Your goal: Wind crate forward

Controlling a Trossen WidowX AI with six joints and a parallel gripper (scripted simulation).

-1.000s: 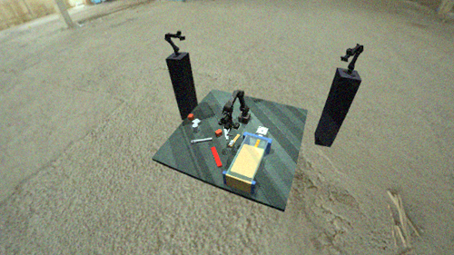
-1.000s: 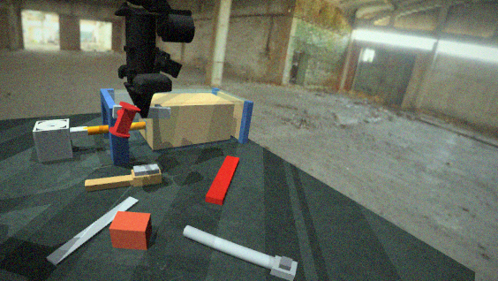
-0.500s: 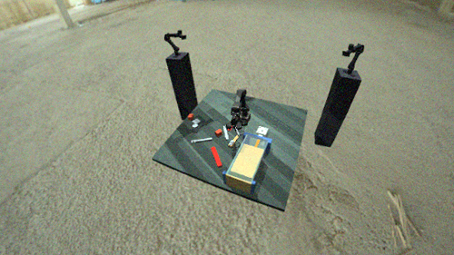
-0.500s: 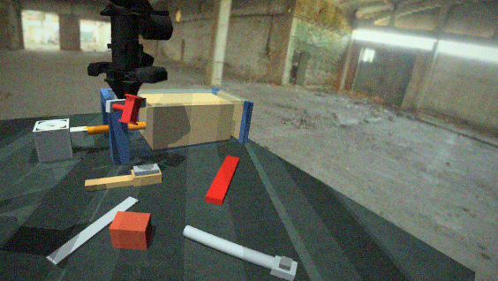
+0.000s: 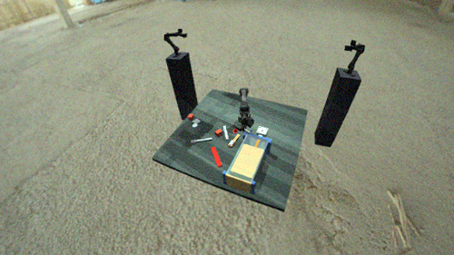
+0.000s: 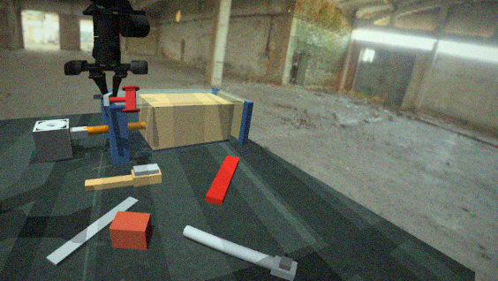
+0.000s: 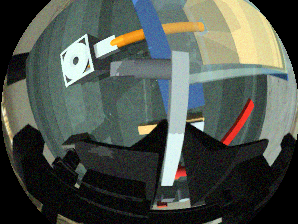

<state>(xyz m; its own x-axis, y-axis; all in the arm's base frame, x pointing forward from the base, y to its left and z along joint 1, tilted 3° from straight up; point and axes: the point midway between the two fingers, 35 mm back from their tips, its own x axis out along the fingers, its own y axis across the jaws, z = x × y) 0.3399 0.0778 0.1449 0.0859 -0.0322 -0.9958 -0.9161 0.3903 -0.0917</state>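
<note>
Right now my gripper tip is 10 mm to the left of the winch handle and 10 mm below it. From my gripper tip the other things lie so: wooden-handled tool 100 mm to the right, 160 mm below; then winch 150 mm behind, 150 mm to the left, 150 mm below; then red knob 20 mm ahead, 60 mm to the right, 20 mm above.
</note>
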